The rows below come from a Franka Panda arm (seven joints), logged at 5 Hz.
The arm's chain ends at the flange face. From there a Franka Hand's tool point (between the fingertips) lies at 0.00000 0.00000 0.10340 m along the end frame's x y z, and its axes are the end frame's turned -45 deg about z.
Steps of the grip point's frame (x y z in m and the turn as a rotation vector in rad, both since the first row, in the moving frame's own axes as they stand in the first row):
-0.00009 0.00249 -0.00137 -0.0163 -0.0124 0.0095
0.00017 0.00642 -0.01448 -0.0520 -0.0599 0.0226
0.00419 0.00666 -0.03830 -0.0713 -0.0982 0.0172
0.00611 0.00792 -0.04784 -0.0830 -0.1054 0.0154
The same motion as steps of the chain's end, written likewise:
0.00142 -0.00028 -0.00135 -0.0203 0.0028 0.0095
0.00533 -0.00375 -0.01415 -0.0791 -0.0056 0.0226
0.00974 -0.01060 -0.03754 -0.1199 -0.0190 0.0172
0.01166 -0.01244 -0.04691 -0.1332 -0.0158 0.0154

